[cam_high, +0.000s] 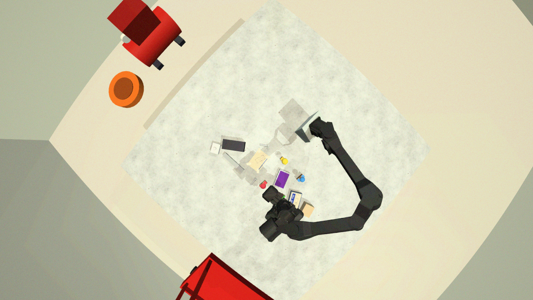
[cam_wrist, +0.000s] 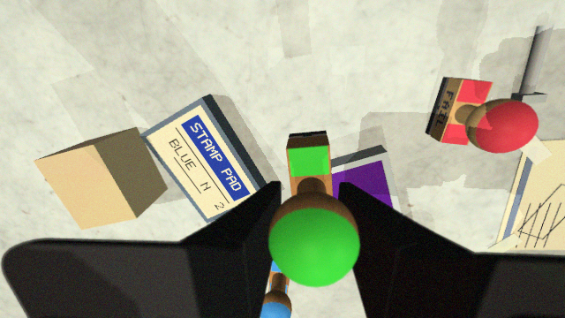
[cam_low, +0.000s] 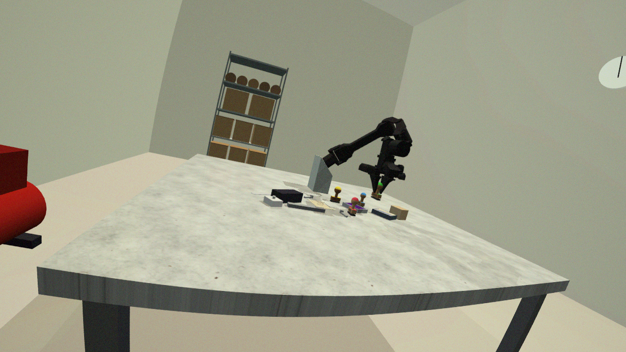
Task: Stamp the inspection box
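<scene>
Now: the purple ink pad 90 mm below my gripper tip, 60 mm behind it and 50 mm to the right of it. Round my gripper tip: green-knobbed stamp right at my gripper tip; then red-knobbed stamp 90 mm to the right, 70 mm below, 30 mm ahead; then blue-knobbed stamp 130 mm behind, 70 mm below.
</scene>
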